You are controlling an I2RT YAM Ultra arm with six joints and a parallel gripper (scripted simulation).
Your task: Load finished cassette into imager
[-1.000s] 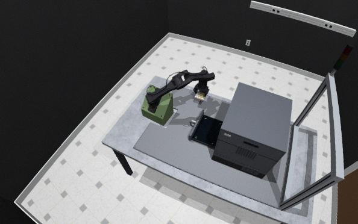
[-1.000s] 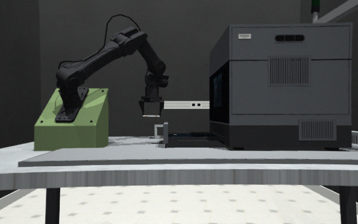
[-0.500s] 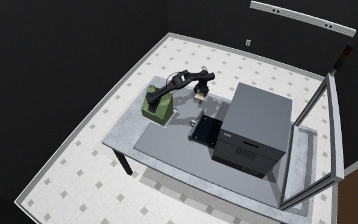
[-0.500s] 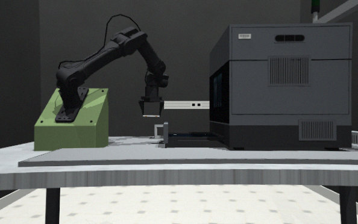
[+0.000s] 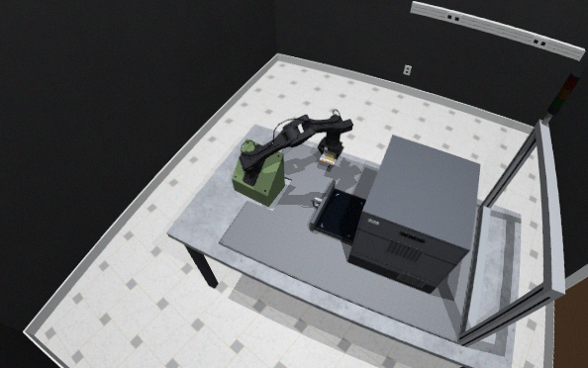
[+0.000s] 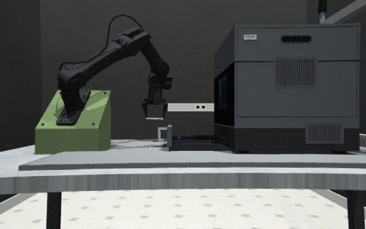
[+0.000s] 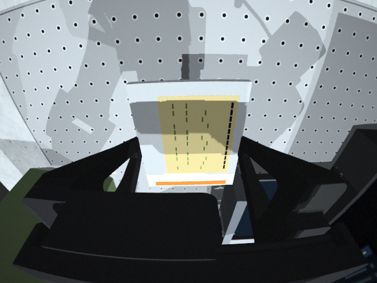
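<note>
Now: the imager drawer 210 mm ahead of my hand, 240 mm to the right of it and 70 mm below it. Also, from my hand: cassette: 10 mm below.
</note>
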